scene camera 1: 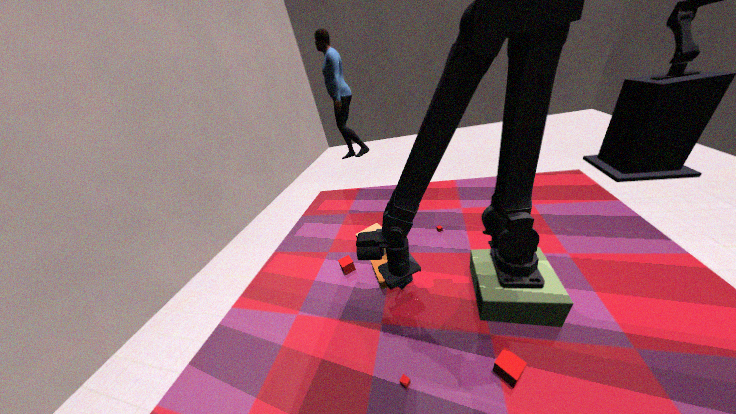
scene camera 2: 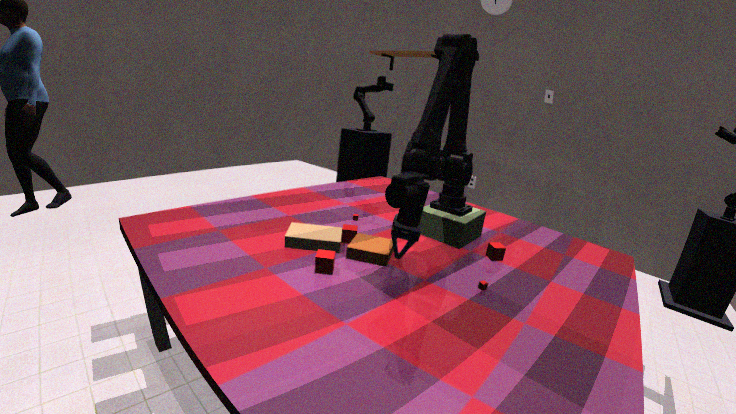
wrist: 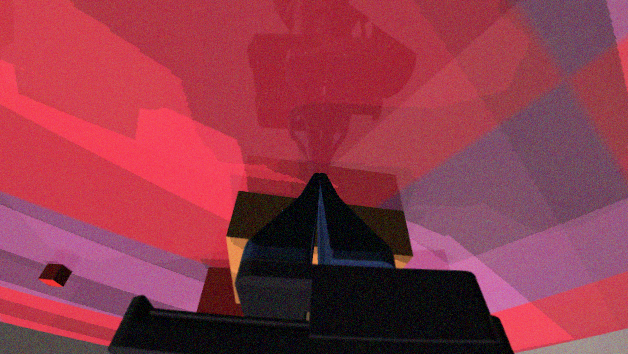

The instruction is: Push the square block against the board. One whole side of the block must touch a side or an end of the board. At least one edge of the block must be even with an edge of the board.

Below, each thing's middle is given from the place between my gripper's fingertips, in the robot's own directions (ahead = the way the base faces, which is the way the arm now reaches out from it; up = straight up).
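My hand is 10 mm below the square block (scene camera 2: pixel 366 248), and it is also 40 mm short of the block and 60 mm to the left of it. Going by their middles, the square block is the nearest to my hand of the things named here. As for the tan board (scene camera 2: pixel 299 236), that is 10 mm above my hand, 110 mm ahead of it and 200 mm to the right of it.
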